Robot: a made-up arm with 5 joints.
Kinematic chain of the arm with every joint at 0, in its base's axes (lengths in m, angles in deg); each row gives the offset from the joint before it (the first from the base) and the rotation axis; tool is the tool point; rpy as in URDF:
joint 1: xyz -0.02 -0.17 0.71 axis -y
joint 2: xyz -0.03 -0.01 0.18 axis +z
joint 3: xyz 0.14 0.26 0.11 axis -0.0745 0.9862 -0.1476
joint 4: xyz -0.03 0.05 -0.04 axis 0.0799 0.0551 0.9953
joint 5: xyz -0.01 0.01 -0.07 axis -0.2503 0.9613 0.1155
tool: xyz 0.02 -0.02 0.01 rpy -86.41 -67 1
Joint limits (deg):
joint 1: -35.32..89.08
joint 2: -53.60..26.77
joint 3: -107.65..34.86
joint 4: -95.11..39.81
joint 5: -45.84..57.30
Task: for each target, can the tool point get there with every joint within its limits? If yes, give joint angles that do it. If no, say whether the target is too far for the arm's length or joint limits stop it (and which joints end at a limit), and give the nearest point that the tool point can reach.
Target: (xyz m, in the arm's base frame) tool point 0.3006 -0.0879 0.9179
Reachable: yes | joints 0.74 -40.40 -54.55 -51.57 41.48
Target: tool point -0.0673 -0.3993 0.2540
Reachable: no: joint limits stop it (at a limit: joint 1, joint 2, joint 3, joint 4, joint 5) | nearest point -0.2381 0.0971 0.5925 | short by 0.625 m
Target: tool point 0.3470 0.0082 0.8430
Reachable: yes | joints -18.29 -26.46 -75.12 24.57 -15.72
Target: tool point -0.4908 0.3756 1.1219
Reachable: no: too far | nearest point -0.2957 0.1628 0.9512 | short by 0.335 m
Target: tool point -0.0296 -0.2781 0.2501
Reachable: no: joint limits stop it (at a limit: joint 1, joint 2, joint 3, joint 4, joint 5) | nearest point -0.2381 0.0971 0.5925 | short by 0.549 m
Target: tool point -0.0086 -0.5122 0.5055
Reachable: no: joint limits stop it (at a limit: joint 1, joint 2, joint 5) | nearest point 0.3370 -0.1512 0.6734 | short by 0.527 m
